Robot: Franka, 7 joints.
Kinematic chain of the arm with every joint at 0, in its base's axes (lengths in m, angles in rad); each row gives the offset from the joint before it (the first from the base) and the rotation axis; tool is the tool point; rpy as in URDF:
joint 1: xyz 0 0 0.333 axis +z
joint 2: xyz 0 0 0 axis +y
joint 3: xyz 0 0 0.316 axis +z
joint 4: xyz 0.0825 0 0 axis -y
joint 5: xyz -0.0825 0 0.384 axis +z
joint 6: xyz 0 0 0 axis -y
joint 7: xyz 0.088 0 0 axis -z
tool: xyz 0 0 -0.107 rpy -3.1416 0 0
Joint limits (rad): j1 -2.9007..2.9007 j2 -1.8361..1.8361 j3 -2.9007..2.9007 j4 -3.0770..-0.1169 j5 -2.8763..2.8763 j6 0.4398..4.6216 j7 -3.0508..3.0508
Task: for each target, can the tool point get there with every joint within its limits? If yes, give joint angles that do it. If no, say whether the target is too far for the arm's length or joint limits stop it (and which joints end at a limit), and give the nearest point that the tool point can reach.
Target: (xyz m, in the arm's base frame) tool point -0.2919 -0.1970 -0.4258
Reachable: no: joint limits stop it (at a limit: joint 2) | nearest point -0.2853 -0.1926 -0.3573 | short by 0.069 m
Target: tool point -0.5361 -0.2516 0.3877
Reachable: yes | joints -1.8562 0.2067 -0.8770 -2.0803 1.9042 2.4309 1.7943
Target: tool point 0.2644 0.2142 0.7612
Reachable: yes | joints -0.8858 -1.0617 0.4655 -2.0513 -1.5088 3.8408 1.5697
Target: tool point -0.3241 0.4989 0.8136
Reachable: yes | joints -0.3807 -1.2914 1.0266 -1.0419 1.8481 3.3376 0.2391
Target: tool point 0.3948 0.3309 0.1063
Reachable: yes | joints -0.2809 0.9891 0.9008 -2.3535 0.0654 3.3242 2.5257
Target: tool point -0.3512 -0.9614 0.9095
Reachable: no: too far | nearest point -0.2565 -0.7021 0.7540 | short by 0.317 m
